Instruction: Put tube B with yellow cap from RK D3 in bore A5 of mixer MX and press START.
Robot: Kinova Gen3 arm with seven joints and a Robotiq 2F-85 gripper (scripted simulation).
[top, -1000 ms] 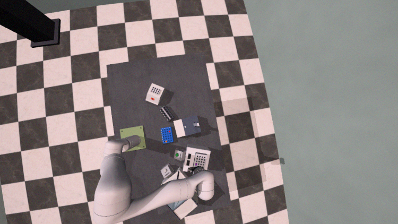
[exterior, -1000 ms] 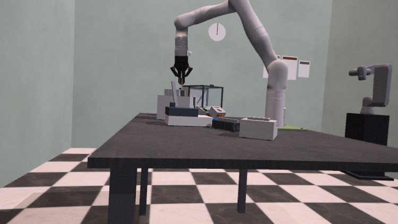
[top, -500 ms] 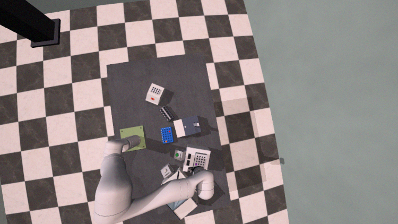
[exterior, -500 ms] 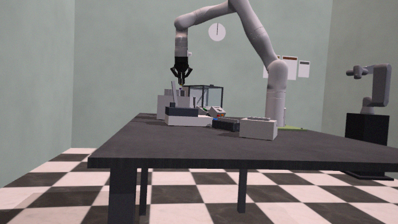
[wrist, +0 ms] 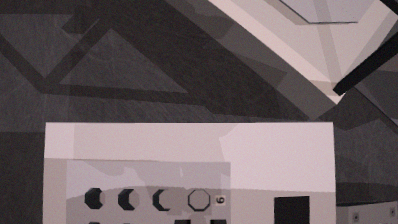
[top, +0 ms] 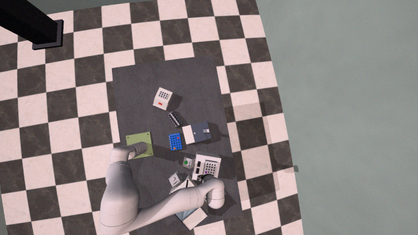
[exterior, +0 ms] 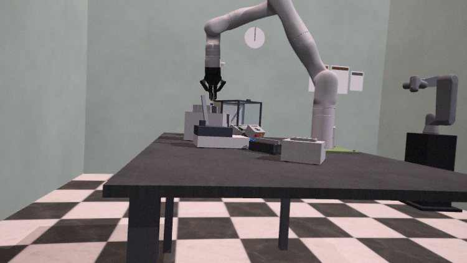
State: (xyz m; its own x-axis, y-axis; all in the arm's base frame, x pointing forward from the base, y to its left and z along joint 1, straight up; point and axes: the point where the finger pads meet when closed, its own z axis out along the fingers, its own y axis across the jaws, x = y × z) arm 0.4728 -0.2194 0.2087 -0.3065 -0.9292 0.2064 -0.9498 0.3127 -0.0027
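Right now the purple-capped tube is 6 cm below my hand and 1 cm to the left of it. Round my hand: blue tube rack RK 23 cm to the left, 20 cm below, 20 cm behind; print key 24 cm behind, 15 cm below, 4 cm to the right; green start key 15 cm below, 14 cm behind, 7 cm to the left.
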